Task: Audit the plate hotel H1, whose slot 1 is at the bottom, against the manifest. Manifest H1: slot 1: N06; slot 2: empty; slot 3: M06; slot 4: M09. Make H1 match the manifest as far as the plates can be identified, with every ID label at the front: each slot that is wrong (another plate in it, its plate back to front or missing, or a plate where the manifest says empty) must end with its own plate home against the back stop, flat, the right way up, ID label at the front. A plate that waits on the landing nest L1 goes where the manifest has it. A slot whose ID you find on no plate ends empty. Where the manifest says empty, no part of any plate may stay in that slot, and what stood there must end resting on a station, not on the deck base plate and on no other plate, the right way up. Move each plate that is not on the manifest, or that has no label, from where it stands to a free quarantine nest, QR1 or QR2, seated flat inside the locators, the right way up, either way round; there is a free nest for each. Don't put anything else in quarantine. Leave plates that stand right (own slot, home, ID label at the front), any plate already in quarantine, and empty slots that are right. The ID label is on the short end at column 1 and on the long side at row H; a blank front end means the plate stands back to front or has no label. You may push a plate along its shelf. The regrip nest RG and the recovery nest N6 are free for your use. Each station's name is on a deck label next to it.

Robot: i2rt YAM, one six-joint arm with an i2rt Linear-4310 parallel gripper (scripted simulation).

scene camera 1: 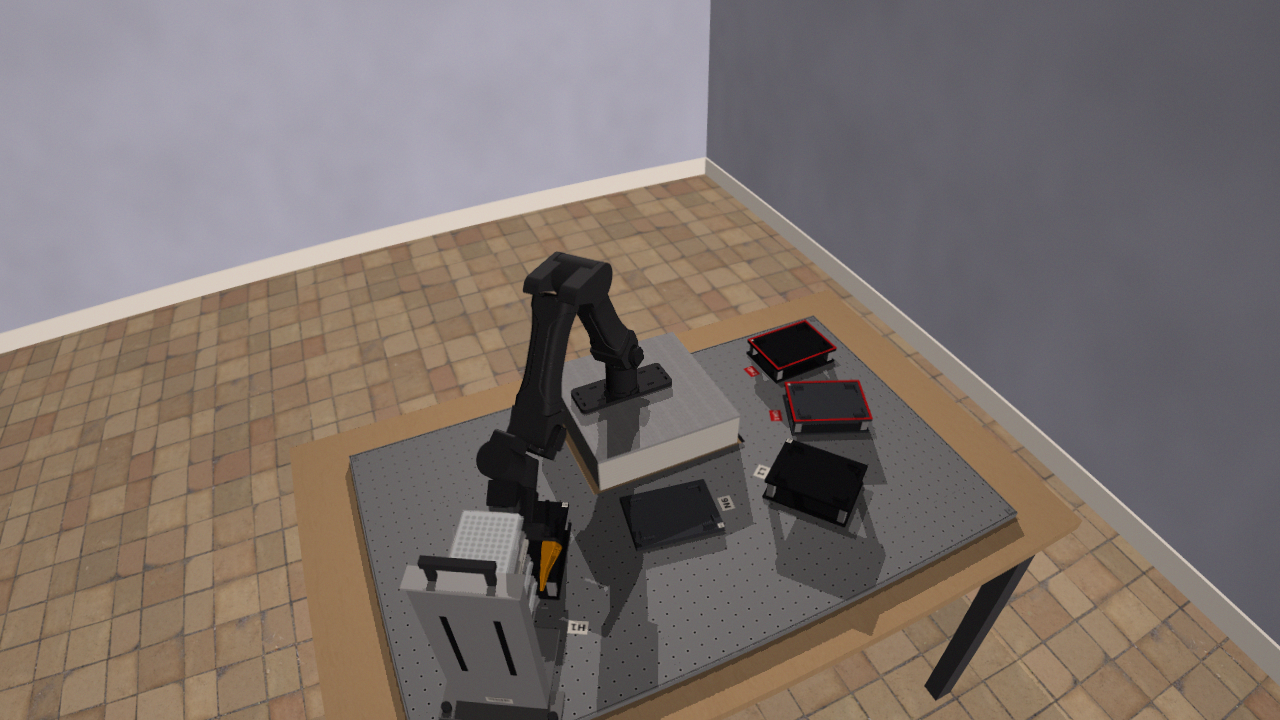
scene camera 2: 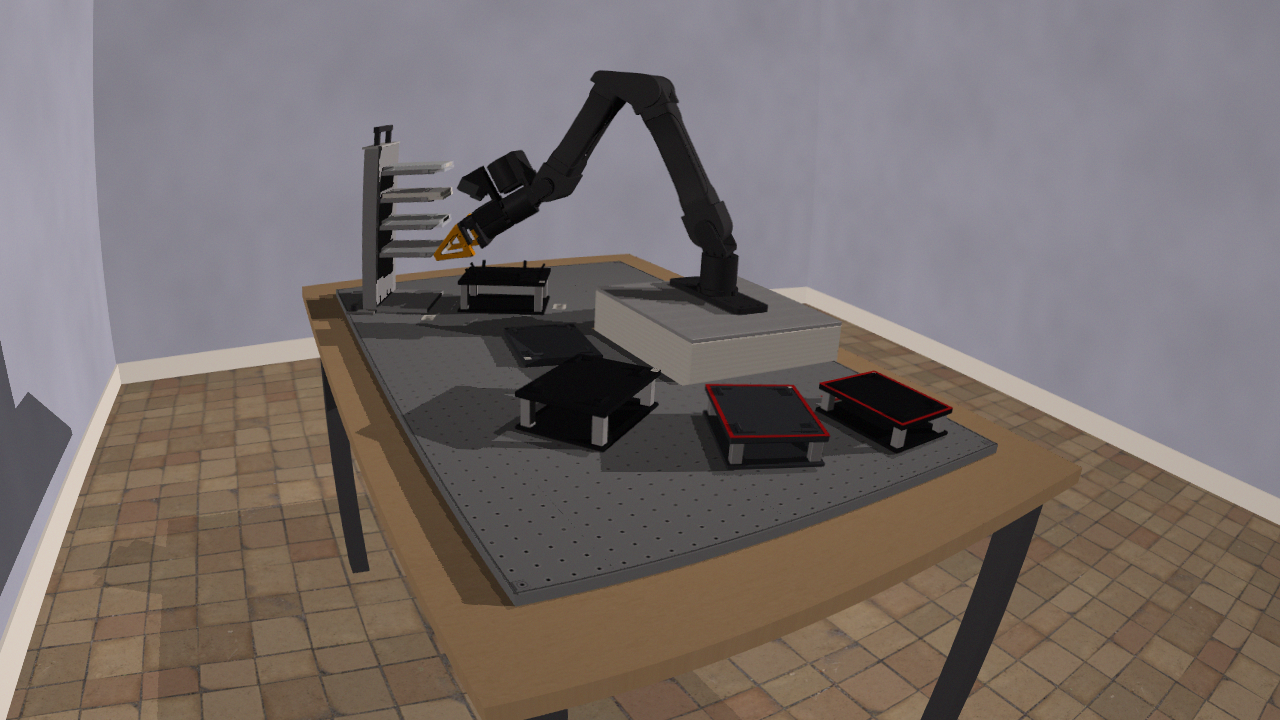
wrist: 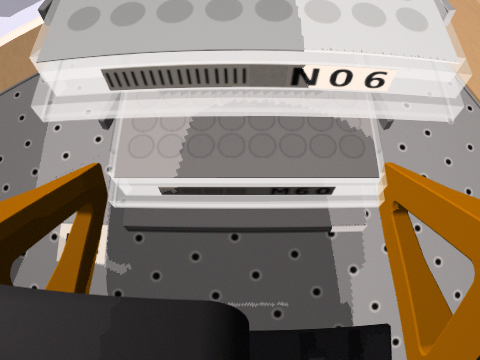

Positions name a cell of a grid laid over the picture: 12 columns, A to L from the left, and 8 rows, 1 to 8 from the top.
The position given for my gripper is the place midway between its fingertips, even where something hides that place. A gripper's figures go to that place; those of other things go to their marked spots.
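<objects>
My gripper (scene camera 1: E7), 116 cm from the lens. Plate hotel H1 (scene camera 1: E7), 95 cm from the lens.
</objects>
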